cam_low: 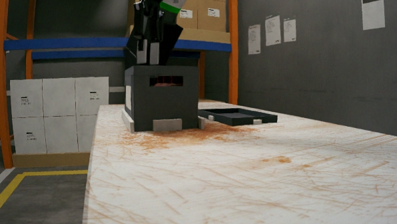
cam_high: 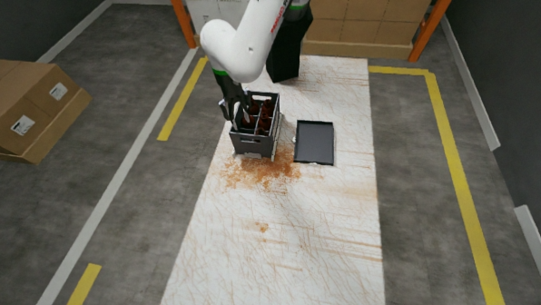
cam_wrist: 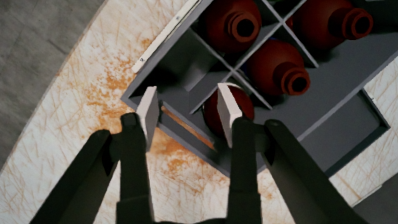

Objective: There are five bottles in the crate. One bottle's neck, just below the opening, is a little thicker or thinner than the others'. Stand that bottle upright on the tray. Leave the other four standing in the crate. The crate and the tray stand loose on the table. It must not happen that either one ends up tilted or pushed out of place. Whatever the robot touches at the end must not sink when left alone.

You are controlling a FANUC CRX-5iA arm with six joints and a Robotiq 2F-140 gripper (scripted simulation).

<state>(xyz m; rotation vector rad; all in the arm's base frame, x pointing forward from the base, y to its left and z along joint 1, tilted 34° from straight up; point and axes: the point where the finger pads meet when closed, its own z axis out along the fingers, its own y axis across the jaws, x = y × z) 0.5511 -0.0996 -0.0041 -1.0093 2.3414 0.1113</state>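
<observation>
My gripper is now 130 mm above the grey crate, 90 mm past it and 30 mm to the right of it. Also, from my hand: dark tray (320 mm to the left, 200 mm below, 110 mm behind).
</observation>
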